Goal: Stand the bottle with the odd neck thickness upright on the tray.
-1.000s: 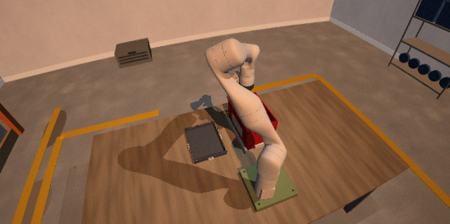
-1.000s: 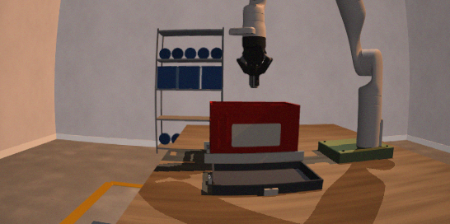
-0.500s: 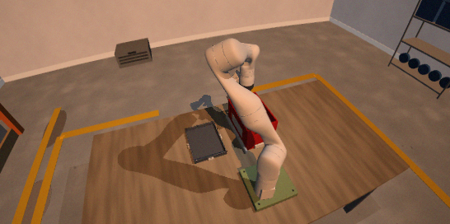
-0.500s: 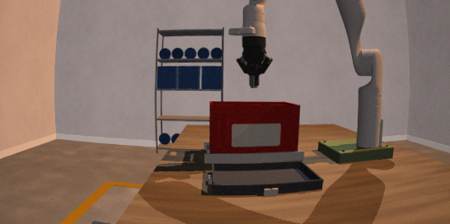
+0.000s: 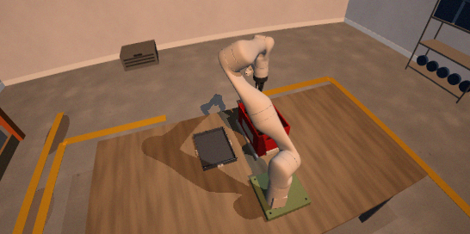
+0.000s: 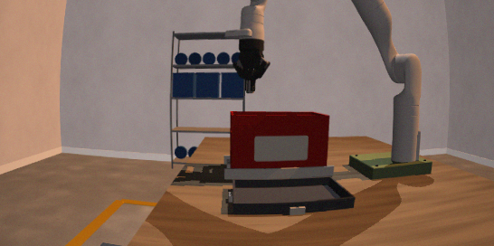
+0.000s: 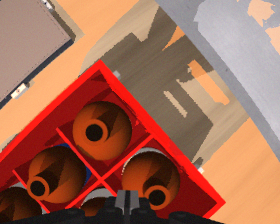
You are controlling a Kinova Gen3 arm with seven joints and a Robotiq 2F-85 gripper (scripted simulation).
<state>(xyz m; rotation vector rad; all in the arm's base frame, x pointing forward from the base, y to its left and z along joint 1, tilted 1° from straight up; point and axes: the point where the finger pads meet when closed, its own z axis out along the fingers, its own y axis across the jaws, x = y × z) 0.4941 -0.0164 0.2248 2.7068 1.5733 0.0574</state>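
Right now the red crate is 170 mm below my hand, 80 mm behind it and 10 mm to the right of it. The rest, counted from my hand: dark tray (280 mm to the left, 240 mm below, 140 mm behind).
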